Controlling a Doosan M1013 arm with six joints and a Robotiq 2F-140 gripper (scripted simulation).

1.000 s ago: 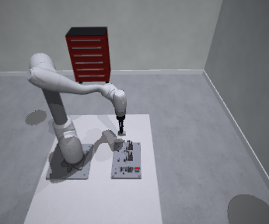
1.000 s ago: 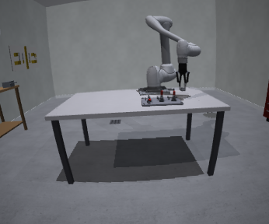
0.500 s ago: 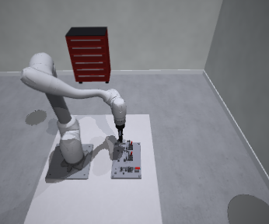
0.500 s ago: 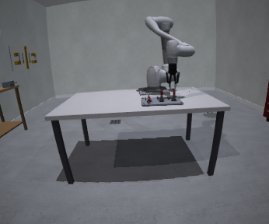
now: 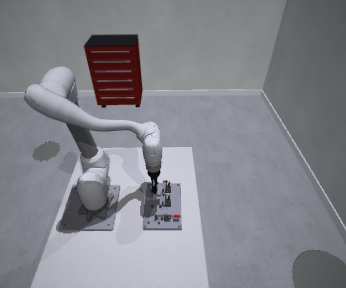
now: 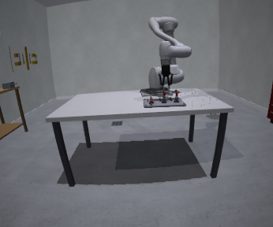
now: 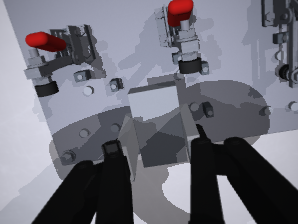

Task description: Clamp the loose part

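Right now my hand is 11 cm above the grey fixture plate, 5 cm short of it and 2 cm to the left of it. The rest, counted from my hand: grey loose part (3 cm below).
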